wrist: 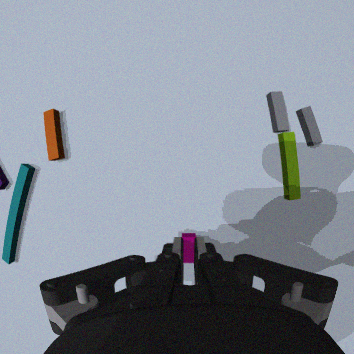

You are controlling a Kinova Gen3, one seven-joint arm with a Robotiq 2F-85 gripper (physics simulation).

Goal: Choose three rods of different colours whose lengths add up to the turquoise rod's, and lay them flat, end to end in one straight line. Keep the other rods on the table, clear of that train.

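Frame: origin at the arm's base, x ahead, y right, z down, level; centimetres.
Seen in the pictures: gripper, fingertip midpoint: point(188, 248).
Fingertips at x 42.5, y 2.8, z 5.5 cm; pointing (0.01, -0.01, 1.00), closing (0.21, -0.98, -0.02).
Offsets run from my fingertips to a thing's top centre. "pt": to the spot under its first point. Level surfaces: height alone.
My gripper point(188, 248) is at the bottom middle of the wrist view, shut on a short magenta rod @[dx -0.2, dy +0.0, dz -0.8 cm] point(188, 248). A lime green rod @[dx -4.3, dy -8.8, dz -0.8 cm] point(289, 166) lies at the right, its far end at or very near the near end of a grey rod @[dx -8.5, dy -8.9, dz -0.8 cm] point(278, 112), roughly in line with it. A second grey rod @[dx -7.0, dy -11.5, dz -0.8 cm] point(309, 126) lies slanted just right of these two. The turquoise rod @[dx -5.1, dy +14.7, dz -0.8 cm] point(18, 214) lies at the left. An orange rod @[dx -10.8, dy +8.5, dz -0.8 cm] point(53, 135) lies beyond it, a little to its right. Part of a dark purple rod @[pt dx -8.6, dy +15.1, dz -0.4 cm] point(2, 179) shows at the left edge.
All the rods lie on a pale blue-grey table top @[dz +0.2 cm] point(165, 85). The arm's shadow falls across the table at the right, over the lime green rod and between it and my gripper.
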